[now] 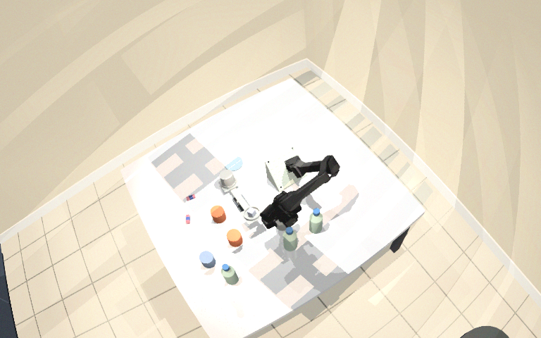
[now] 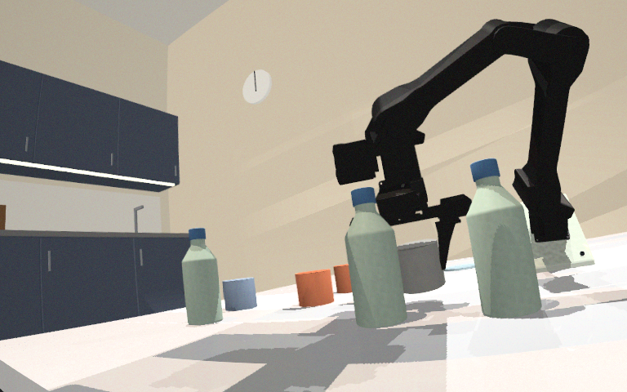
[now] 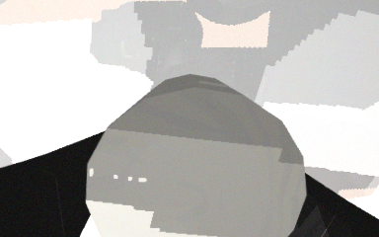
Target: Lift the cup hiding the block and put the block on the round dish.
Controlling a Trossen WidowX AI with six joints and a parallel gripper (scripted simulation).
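Now: the grey block 11 cm to the right of my gripper tip, 10 cm ahead of it and 4 cm above it. The rest, counted from my gripper tip: blue cup 42 cm ahead, 1 cm below; balance 23 cm to the right, 11 cm ahead, 1 cm below; grey cup 39 cm to the right, 11 cm ahead, 1 cm above.
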